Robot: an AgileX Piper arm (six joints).
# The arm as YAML. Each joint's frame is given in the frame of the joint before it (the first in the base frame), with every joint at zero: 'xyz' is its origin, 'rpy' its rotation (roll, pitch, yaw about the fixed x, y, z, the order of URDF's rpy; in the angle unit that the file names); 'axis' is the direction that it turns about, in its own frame. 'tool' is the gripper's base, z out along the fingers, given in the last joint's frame.
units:
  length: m
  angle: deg
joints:
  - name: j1
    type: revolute
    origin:
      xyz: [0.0, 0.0, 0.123]
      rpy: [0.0, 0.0, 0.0]
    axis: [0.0, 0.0, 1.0]
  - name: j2
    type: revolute
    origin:
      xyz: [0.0, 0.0, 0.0]
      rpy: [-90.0, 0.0, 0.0]
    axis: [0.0, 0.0, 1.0]
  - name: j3
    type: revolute
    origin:
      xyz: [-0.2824, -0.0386, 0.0]
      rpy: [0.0, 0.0, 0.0]
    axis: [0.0, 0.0, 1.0]
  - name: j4
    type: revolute
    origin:
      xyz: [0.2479, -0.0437, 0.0]
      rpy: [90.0, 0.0, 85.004]
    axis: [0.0, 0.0, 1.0]
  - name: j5
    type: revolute
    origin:
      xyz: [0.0, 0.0, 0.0]
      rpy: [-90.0, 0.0, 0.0]
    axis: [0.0, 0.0, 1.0]
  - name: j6
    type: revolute
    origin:
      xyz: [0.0, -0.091, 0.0]
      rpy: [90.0, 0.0, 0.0]
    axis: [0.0, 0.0, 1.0]
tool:
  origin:
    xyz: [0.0, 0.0, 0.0]
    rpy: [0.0, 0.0, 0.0]
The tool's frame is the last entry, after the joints.
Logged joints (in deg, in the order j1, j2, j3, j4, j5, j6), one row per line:
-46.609, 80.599, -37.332, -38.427, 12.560, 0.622
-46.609, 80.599, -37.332, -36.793, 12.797, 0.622
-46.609, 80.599, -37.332, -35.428, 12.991, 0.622
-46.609, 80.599, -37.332, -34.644, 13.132, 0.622
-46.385, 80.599, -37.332, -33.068, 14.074, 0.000
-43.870, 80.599, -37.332, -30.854, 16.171, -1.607
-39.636, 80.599, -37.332, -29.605, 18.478, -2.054
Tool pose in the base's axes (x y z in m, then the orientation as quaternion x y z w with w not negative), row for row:
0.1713, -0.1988, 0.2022, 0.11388, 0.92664, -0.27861, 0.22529
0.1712, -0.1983, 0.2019, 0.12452, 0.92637, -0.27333, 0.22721
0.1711, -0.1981, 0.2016, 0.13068, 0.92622, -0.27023, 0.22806
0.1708, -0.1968, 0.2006, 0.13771, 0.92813, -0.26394, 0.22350
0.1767, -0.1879, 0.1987, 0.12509, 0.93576, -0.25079, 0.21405
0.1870, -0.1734, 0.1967, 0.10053, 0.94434, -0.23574, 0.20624
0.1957, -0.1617, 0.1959, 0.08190, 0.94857, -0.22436, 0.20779
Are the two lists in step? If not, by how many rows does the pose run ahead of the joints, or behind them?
The pose runs 1 row ahead of the joints: the pose in row i belongs to the joints in row i + 1.
